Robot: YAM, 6 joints.
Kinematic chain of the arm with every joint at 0, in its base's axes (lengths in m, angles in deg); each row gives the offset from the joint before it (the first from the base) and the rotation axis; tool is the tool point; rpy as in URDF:
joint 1: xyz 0 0 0.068 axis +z
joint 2: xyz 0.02 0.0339 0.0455 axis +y
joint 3: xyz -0.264 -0.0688 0 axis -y
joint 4: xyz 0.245 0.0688 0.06 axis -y
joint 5: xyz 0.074 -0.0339 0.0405 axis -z
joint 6: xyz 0.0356 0 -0.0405 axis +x
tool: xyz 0 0 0 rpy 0 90 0
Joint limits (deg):
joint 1: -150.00..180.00
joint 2: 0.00..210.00
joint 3: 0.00..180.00
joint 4: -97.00..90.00
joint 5: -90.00..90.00
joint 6: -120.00..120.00
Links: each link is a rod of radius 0.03 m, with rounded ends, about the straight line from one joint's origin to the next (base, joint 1, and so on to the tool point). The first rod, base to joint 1, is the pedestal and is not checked.
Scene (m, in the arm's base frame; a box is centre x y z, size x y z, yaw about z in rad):
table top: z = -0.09
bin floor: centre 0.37 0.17 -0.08 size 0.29 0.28 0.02 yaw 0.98
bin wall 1: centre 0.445 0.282 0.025 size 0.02 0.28 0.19 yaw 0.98
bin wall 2: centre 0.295 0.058 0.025 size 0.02 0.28 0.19 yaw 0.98
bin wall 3: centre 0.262 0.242 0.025 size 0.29 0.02 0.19 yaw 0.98
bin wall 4: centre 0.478 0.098 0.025 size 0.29 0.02 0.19 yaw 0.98
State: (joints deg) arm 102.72 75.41 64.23 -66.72 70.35 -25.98
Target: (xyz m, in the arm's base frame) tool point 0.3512 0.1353 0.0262
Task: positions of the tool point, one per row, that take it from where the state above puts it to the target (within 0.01 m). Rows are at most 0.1 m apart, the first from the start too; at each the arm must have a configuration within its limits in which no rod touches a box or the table.
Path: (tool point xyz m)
1: 0.0379 0.2442 0.3065
2: 0.1004 0.2489 0.3162
3: 0.1669 0.2367 0.3252
4: 0.2327 0.2059 0.3335
5: 0.2823 0.2115 0.2642
6: 0.3215 0.1996 0.1873
7: 0.3456 0.1728 0.1066
8: 0.3512 0.1353 0.0262

